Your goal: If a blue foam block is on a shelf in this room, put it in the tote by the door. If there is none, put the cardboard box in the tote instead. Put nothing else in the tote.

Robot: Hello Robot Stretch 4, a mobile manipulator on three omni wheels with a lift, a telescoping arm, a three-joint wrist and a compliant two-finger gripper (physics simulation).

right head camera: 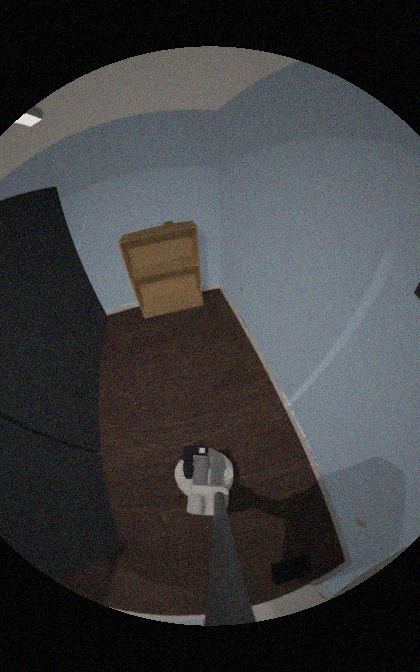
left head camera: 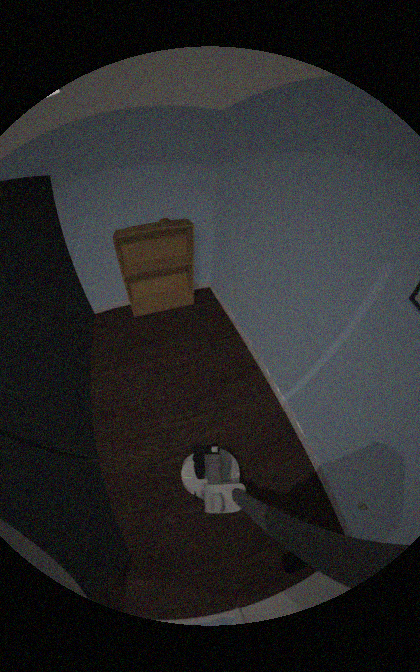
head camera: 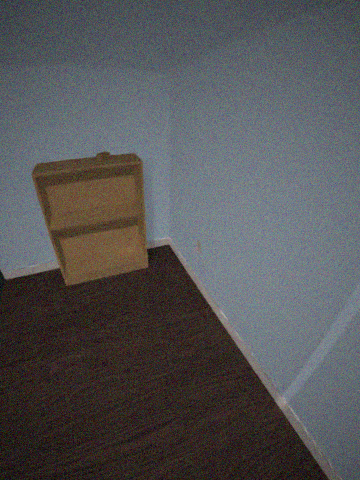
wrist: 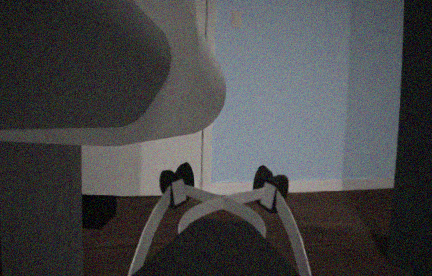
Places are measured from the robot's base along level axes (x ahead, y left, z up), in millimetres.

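Pixels of known places: gripper, fingertip midpoint: (left head camera: 203, 500) (wrist: 223, 179).
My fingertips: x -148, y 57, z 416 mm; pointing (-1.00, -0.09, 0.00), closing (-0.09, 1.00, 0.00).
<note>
Behind a point stands the place of what it marks.
A wooden shelf unit (head camera: 95, 228) @(x 2039, y 673, z 367 mm) (left head camera: 157, 273) @(x 2051, y 640, z 366 mm) (right head camera: 167, 274) @(x 2058, y 620, z 378 mm) stands against the far wall, left of the corner. A small brown object (head camera: 103, 156) @(x 1947, y 481, z 1068 mm) (left head camera: 165, 221) @(x 1971, y 469, z 1054 mm) (right head camera: 168, 223) @(x 1960, y 474, z 1071 mm) sits on its top; it is too small to tell what it is. No blue foam block shows in the visible parts of the shelf's two compartments. A black box-like thing, possibly the tote (right head camera: 291, 569) @(x -1041, y -760, z -24 mm) (left head camera: 295, 562) @(x -1078, y -710, z -24 mm) (wrist: 99, 211) @(x -925, y -576, z 57 mm), is on the floor near the white door; the arm partly hides it in the left head view. My gripper (wrist: 223, 179) @(x -148, y 57, z 416 mm) is open, with nothing between its fingertips.
A large dark surface (left head camera: 45, 375) @(x 436, y 1110, z 665 mm) (right head camera: 50, 350) @(x 565, y 1157, z 746 mm) (wrist: 415, 125) @(x -820, y 650, z 489 mm) rises close on the left of the head views and at the right edge of the wrist view. A blue wall (head camera: 270, 200) @(x 1096, y -497, z 1082 mm) with a white baseboard runs along the right. A white door (wrist: 170, 165) @(x -1502, y -427, z 185 mm) shows in the wrist view.
</note>
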